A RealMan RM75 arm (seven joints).
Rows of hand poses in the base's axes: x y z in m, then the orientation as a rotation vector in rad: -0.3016 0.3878 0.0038 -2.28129 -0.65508 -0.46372; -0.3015 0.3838 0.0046 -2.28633 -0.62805 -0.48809; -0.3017 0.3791 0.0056 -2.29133 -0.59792 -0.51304; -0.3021 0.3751 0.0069 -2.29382 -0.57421 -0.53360; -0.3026 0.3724 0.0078 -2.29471 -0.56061 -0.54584; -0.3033 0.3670 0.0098 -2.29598 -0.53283 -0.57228; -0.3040 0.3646 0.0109 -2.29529 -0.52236 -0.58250; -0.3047 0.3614 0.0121 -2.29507 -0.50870 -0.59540; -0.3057 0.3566 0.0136 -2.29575 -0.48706 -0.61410; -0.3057 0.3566 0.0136 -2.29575 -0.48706 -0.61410; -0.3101 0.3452 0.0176 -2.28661 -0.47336 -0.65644; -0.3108 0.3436 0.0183 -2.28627 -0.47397 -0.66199; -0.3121 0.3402 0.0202 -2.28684 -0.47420 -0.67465; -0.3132 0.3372 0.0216 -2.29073 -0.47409 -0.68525; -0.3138 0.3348 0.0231 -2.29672 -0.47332 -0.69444; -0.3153 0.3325 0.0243 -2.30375 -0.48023 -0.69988; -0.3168 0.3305 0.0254 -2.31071 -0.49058 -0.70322; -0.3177 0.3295 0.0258 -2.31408 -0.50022 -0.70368; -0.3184 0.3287 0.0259 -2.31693 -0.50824 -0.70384
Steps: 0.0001 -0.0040 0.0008 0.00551 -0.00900 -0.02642; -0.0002 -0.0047 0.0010 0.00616 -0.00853 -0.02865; -0.0004 -0.0040 0.0013 0.00589 -0.00743 -0.02241; -0.0005 -0.0027 0.0009 0.00376 -0.00461 -0.01284; -0.0007 -0.0054 0.0020 0.00789 -0.01054 -0.02656; -0.0007 -0.0024 0.0011 0.00394 -0.00420 -0.00974; -0.0007 -0.0032 0.0012 0.00443 -0.00517 -0.01282; -0.0010 -0.0048 0.0015 0.00590 -0.00695 -0.02013; 0.0000 0.0000 0.0000 0.00000 0.00000 0.00000; -0.0044 -0.0114 0.0040 0.01131 -0.02691 -0.01946; -0.0007 -0.0016 0.0007 -0.00014 -0.00420 -0.00130; -0.0013 -0.0034 0.0019 -0.00121 -0.00915 -0.00415; -0.0011 -0.0030 0.0014 -0.00407 -0.00733 -0.00480; -0.0006 -0.0024 0.0015 -0.00572 -0.00597 -0.00547; -0.0015 -0.0023 0.0012 -0.00908 -0.00541 0.00029; -0.0015 -0.0020 0.0011 -0.01008 -0.00488 0.00314; -0.0009 -0.0010 0.0004 -0.00643 -0.00284 0.00480; -0.0007 -0.0008 0.0001 -0.00539 -0.00220 0.00403
